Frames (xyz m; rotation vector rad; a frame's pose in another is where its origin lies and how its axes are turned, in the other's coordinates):
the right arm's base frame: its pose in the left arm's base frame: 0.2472 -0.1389 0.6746 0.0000 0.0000 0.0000
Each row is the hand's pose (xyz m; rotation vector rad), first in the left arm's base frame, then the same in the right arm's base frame.
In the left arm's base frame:
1: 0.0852 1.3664 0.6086 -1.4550 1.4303 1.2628
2: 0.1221 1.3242 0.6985 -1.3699 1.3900 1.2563
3: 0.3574 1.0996 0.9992 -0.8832 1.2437 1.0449
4: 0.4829 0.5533 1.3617 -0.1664 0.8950 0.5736
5: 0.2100 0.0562 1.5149 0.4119 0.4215 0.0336
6: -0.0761 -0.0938 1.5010 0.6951 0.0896 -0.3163
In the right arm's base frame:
1: -0.1620 1.5053 -0.0660 -1.4550 1.4303 1.2628
2: -0.1251 1.4631 0.0239 -1.3699 1.3900 1.2563
3: 0.1102 1.2385 0.3246 -0.8832 1.2437 1.0449
4: 0.2357 0.6922 0.6871 -0.1664 0.8950 0.5736
5: -0.0372 0.1951 0.8403 0.4119 0.4215 0.0336
6: -0.3233 0.0451 0.8264 0.6951 0.0896 -0.3163

